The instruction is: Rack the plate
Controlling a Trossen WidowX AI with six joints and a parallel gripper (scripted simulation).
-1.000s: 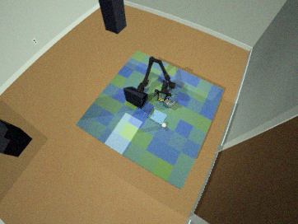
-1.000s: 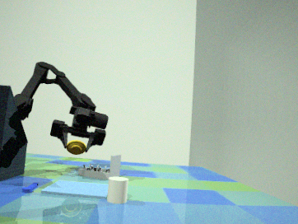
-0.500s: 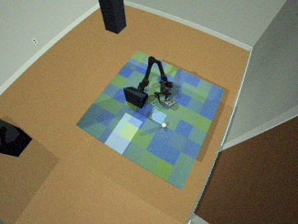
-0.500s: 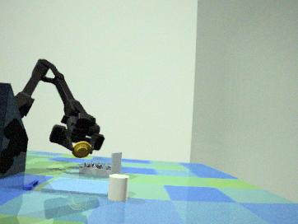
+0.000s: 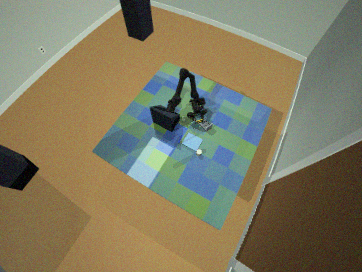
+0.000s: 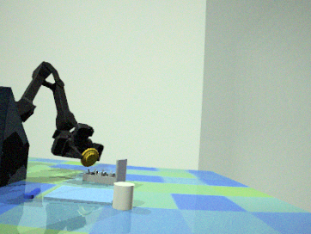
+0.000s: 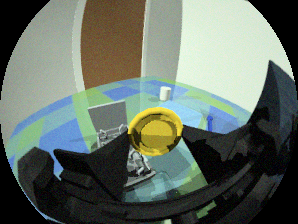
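My gripper tip is 4 cm short of the grey dish rack, 4 cm to the right of it and 5 cm above it. Also, from my gripper tip: small blue block 8 cm behind, 22 cm to the right, 7 cm below; then light blue flat sheet 3 cm ahead, 18 cm to the right, 7 cm below; then small yellow plate right at my gripper tip.
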